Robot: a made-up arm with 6 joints.
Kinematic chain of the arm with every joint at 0, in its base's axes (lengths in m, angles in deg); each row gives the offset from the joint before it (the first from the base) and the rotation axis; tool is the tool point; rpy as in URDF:
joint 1: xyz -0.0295 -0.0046 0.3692 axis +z
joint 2: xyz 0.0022 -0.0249 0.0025 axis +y
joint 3: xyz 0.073 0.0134 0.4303 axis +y
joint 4: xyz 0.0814 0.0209 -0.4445 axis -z
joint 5: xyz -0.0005 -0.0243 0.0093 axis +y
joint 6: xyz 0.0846 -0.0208 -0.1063 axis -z
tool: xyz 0.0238 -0.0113 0.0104 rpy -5.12 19.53 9
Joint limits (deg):
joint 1: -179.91..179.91
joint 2: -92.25..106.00
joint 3: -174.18..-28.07
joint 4: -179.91..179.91
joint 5: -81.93..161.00
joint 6: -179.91..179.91
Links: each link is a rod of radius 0.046 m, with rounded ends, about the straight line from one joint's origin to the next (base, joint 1, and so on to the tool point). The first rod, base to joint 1, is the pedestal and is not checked.
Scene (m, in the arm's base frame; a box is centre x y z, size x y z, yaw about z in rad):
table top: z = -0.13
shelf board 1: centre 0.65 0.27 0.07 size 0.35 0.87 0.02 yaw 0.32
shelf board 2: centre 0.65 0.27 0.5 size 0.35 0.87 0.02 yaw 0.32
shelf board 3: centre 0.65 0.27 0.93 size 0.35 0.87 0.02 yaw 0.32
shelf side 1: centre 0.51 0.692 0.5 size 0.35 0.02 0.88 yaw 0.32
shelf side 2: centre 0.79 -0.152 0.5 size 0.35 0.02 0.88 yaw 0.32
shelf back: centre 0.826 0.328 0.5 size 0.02 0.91 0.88 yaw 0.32
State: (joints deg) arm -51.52 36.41 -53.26 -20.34 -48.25 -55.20
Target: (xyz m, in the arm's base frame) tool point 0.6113 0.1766 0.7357
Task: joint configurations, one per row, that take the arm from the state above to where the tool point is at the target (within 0.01 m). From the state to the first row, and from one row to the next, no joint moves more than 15 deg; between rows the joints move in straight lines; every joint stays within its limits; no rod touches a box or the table.
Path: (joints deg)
1: -37.06 24.18 -49.72 -23.69 -52.37 -55.54
2: -22.61 11.95 -46.18 -27.04 -56.49 -55.88
3: -8.15 -0.28 -42.65 -30.38 -60.61 -56.22
4: 6.30 -12.52 -39.11 -33.73 -64.73 -56.56
5: 7.84 -3.08 -50.93 -32.93 -58.96 -56.25
6: 9.39 6.35 -62.75 -32.14 -53.20 -55.94
7: 10.93 15.79 -74.57 -31.34 -47.43 -55.63

